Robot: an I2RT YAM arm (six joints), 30 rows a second.
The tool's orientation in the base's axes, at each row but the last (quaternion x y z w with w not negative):
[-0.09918 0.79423 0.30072 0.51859]
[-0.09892 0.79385 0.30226 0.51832]
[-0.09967 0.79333 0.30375 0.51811]
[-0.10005 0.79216 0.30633 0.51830]
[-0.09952 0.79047 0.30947 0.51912]
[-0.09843 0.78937 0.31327 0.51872]
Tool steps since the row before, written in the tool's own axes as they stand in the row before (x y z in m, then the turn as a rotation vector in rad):
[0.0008 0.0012 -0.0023 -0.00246 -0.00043 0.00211]
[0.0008 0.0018 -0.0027 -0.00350 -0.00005 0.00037]
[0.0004 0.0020 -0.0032 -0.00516 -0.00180 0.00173]
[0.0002 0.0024 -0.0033 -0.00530 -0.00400 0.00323]
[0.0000 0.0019 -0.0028 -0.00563 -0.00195 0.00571]
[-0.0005 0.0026 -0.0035 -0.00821 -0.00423 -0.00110]
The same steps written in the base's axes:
[-0.0027 -0.0003 0.0004 0.00290 0.00050 0.00142]
[-0.0033 0.0000 0.0007 0.00186 -0.00037 0.00297]
[-0.0036 -0.0002 0.0013 0.00446 -0.00123 0.00339]
[-0.0037 0.0000 0.0016 0.00670 -0.00211 0.00226]
[-0.0030 -0.0002 0.0015 0.00775 0.00092 0.00268]
[-0.0037 -0.0001 0.0024 0.00483 -0.00537 0.00586]

